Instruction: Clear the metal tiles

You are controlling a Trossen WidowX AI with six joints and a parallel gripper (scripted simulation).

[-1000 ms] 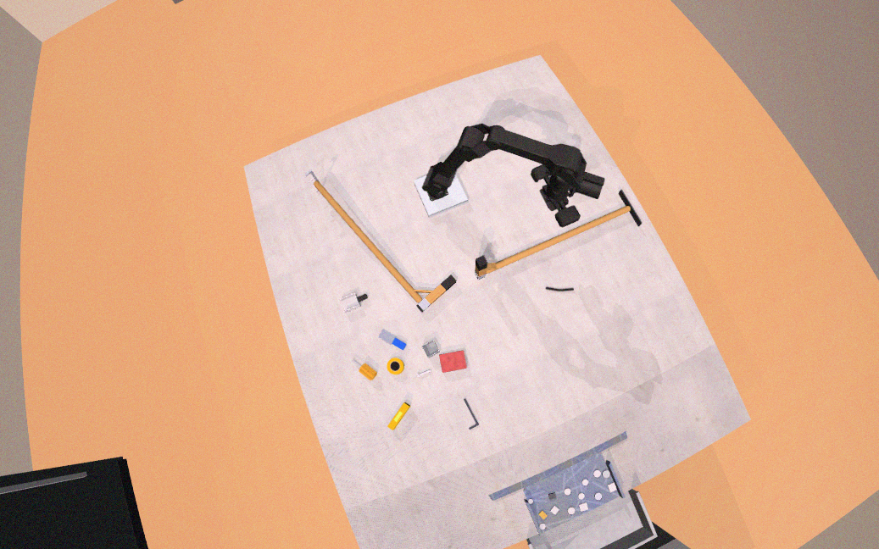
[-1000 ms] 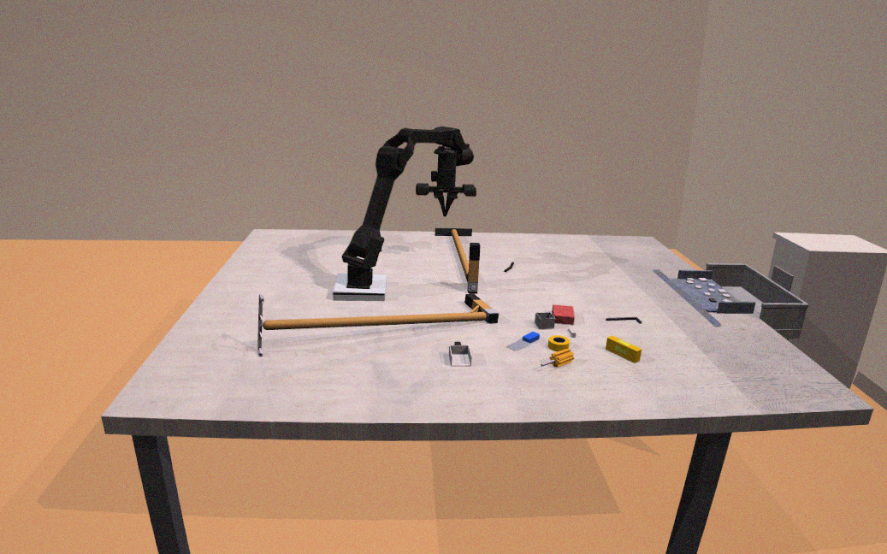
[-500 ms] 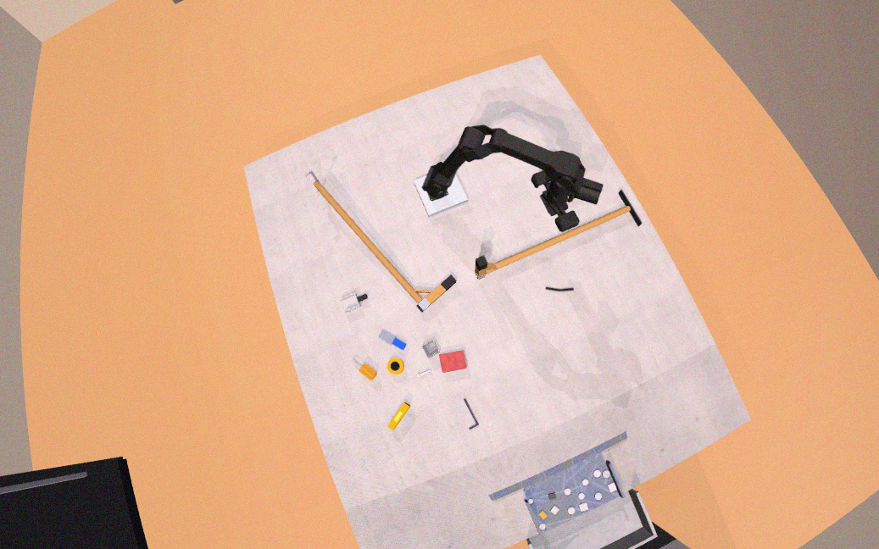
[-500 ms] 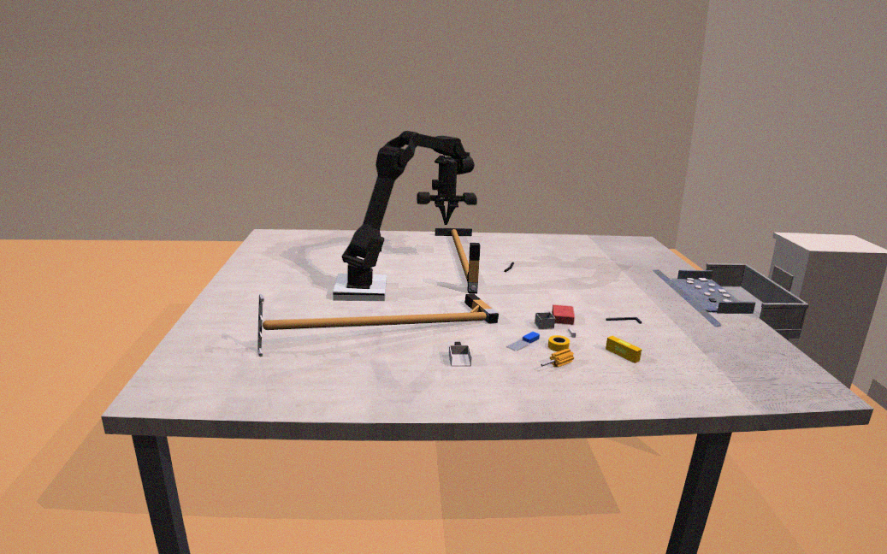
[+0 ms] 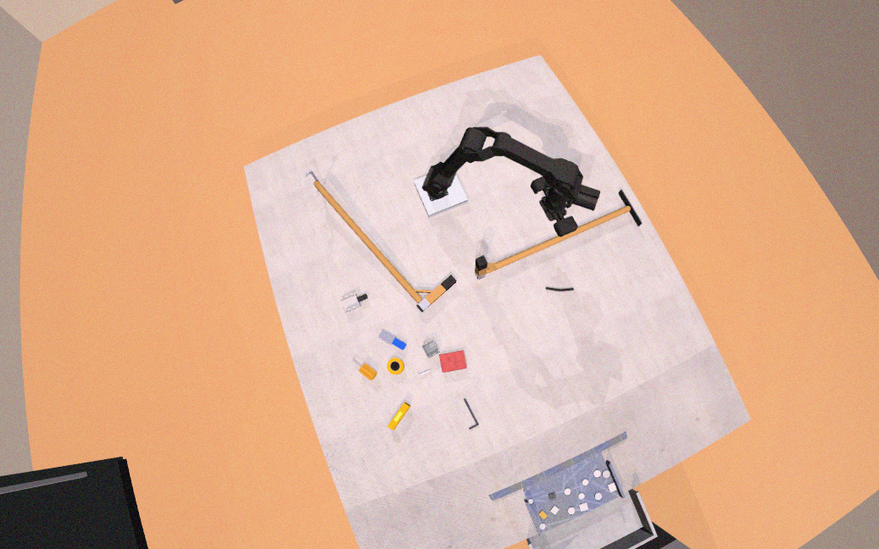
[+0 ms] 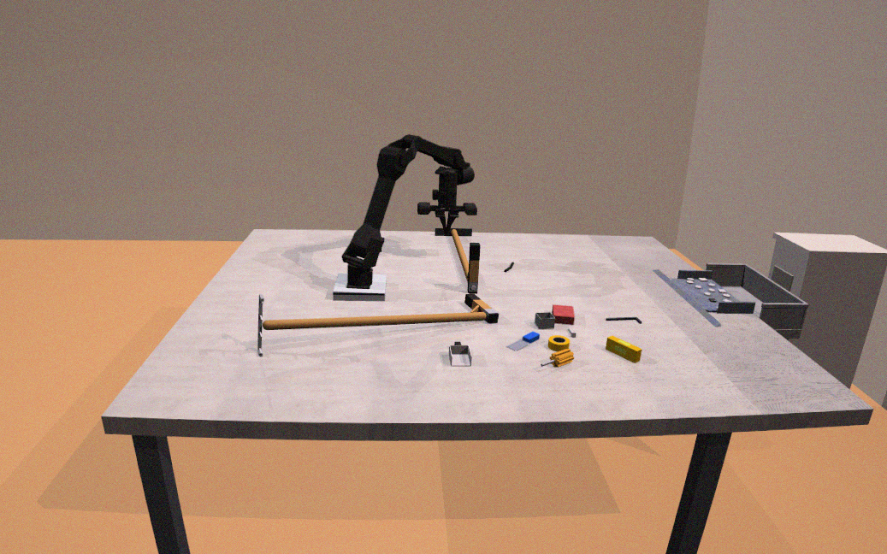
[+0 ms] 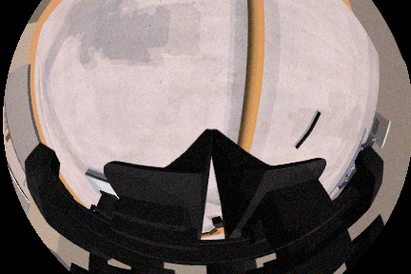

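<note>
Right now my gripper tip is 6 cm short of the long scraper, 3 cm above it and 2 cm to the right of it. Round my gripper tip: grey box 49 cm to the right, 23 cm ahead, 9 cm below; then blue piece 59 cm to the right, 16 cm ahead, 9 cm below; then red block 44 cm to the right, 29 cm ahead, 8 cm below.
</note>
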